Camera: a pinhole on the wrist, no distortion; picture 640 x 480 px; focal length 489.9 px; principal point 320.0 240.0 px. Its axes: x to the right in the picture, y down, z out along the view. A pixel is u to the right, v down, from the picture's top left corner.
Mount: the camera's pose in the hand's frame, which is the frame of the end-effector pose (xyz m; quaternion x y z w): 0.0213 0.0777 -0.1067 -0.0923 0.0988 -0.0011 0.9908
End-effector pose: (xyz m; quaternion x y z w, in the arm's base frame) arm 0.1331 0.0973 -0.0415 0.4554 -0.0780 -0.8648 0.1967
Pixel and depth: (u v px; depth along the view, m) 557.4 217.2 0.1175
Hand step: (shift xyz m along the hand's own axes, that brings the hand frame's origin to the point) 0.1002 0.0926 -0.0036
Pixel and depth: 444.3 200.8 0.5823
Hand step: 0.2810 0.1353 0.4339
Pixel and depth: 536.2 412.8 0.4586
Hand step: 0.3070 0.3164 0.2659
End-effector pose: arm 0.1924 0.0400 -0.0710 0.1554 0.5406 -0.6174 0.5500
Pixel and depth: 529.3 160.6 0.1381
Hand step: 0.1066 0.0797 0.0189
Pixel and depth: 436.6 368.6 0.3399
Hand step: 0.1658 0.2258 0.1886
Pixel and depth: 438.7 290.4 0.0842
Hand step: 0.0577 0.1012 -0.0312
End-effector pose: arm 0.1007 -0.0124 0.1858 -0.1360 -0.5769 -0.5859 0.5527
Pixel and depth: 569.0 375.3 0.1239
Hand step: 0.1068 0.1327 -0.0059
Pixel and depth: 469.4 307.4 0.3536
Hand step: 0.1955 0.1879 0.2040
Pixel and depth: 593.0 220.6 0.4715
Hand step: 0.3716 0.1401 0.2996
